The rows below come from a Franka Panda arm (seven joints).
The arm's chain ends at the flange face. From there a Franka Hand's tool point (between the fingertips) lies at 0.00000 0.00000 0.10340 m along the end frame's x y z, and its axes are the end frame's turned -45 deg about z.
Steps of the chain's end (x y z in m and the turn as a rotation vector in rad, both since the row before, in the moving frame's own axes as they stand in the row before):
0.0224, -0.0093, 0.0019, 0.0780, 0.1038, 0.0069
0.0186, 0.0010, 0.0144, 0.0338, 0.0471, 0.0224
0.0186, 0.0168, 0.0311, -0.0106, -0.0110, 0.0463
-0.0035, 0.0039, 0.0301, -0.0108, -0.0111, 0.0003
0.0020, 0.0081, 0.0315, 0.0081, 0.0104, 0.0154
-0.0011, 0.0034, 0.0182, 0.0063, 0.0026, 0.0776
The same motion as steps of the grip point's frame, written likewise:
0.0357, 0.0112, 0.0010, -0.0182, 0.1286, 0.0069
0.0183, 0.0149, 0.0142, -0.0094, 0.0572, 0.0224
-0.0003, 0.0250, 0.0311, 0.0003, -0.0153, 0.0463
-0.0068, 0.0003, 0.0301, 0.0002, -0.0155, 0.0003
-0.0030, 0.0073, 0.0315, -0.0016, 0.0131, 0.0154
-0.0025, 0.0014, 0.0182, 0.0026, 0.0063, 0.0776

